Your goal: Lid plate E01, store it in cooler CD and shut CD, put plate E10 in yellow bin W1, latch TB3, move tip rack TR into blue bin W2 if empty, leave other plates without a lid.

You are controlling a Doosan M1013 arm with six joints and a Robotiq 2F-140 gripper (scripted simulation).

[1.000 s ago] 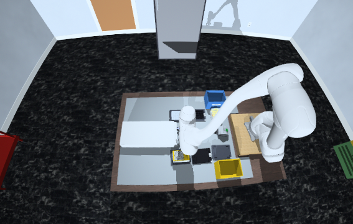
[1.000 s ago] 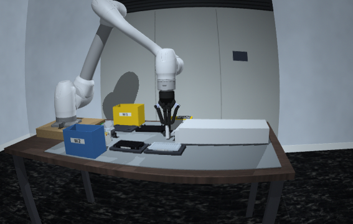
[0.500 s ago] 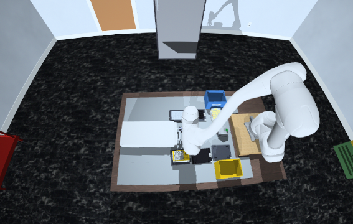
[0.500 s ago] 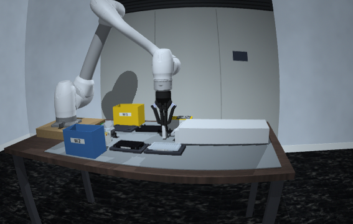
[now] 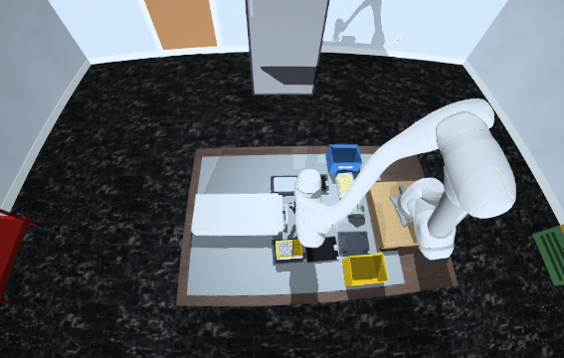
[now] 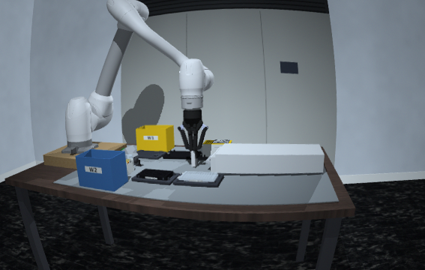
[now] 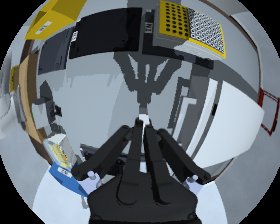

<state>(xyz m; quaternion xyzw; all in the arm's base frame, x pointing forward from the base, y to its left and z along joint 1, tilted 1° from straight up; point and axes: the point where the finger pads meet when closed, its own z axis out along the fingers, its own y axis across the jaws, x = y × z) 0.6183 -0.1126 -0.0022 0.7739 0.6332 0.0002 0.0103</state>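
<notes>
Now: hand 200 mm to the left of the pale plate, 30 mm short of it and 20 mm above it. Round my hand: yellow tip rack TR: 160 mm to the left, 90 mm ahead, 20 mm above; white well plate: 170 mm ahead, 30 mm to the right, 20 mm below; grey plate lid: 170 mm ahead, 30 mm to the right, 10 mm below.
</notes>
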